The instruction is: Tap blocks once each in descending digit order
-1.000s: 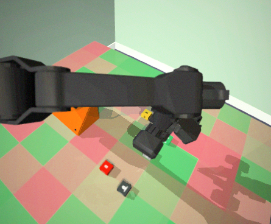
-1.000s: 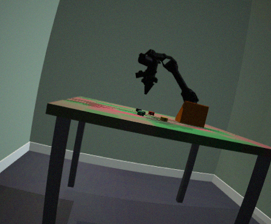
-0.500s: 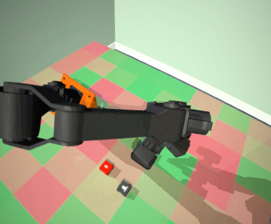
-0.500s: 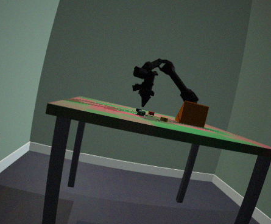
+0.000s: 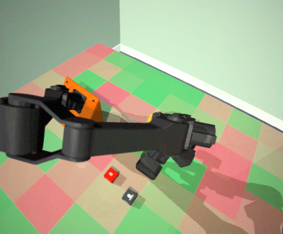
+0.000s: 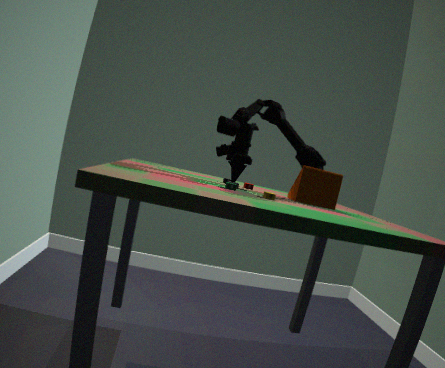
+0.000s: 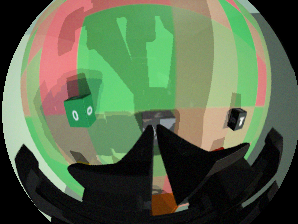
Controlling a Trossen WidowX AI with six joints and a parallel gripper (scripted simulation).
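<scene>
Right now my gripper tip is 1 cm to the left of the grey block, 1 cm past it and 1 cm above it. From my gripper tip the other things lie so: green block (8 cm to the left, 1 cm below, 1 cm ahead); then black block (15 cm to the right, 1 cm below); then red block (13 cm to the right, 8 cm behind, 1 cm below).
</scene>
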